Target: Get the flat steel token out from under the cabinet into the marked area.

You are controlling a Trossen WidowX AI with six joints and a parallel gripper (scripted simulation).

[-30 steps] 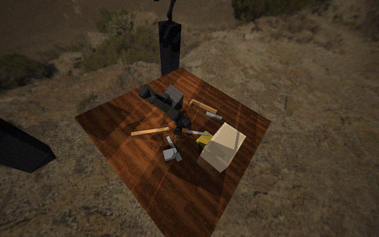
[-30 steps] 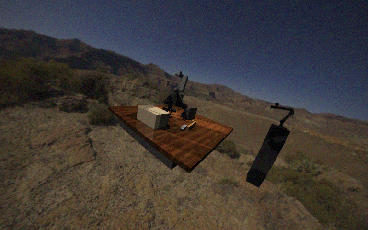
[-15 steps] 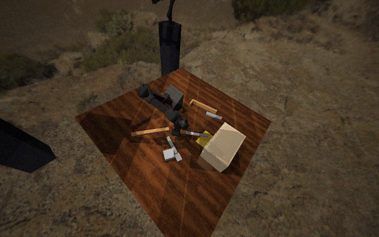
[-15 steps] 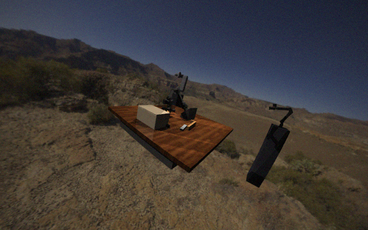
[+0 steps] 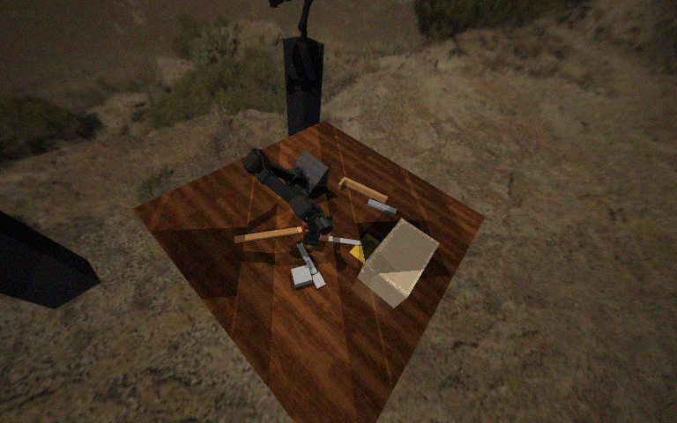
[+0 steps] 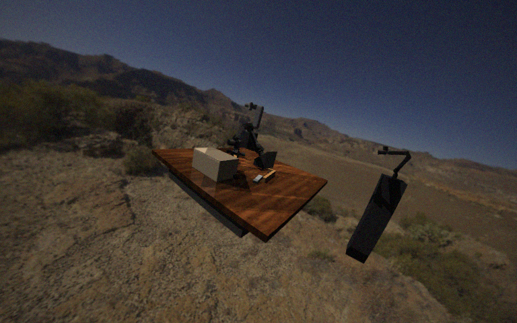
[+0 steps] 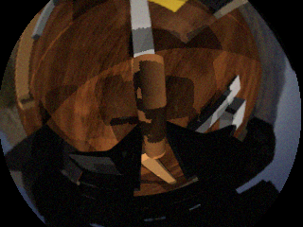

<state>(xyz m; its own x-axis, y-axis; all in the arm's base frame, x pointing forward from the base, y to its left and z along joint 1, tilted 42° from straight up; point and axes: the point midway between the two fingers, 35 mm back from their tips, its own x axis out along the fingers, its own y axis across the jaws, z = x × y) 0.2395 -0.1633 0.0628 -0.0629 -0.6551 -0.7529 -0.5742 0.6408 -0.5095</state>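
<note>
My gripper tip is now 12 cm to the left of the grey scraper and 11 cm short of it. The rest, counted from my gripper tip: steel token (31 cm ahead, 10 cm to the left, 1 cm below); wooden stick (15 cm behind, 14 cm to the right); grey block (18 cm to the right, 11 cm ahead, 1 cm above).
</note>
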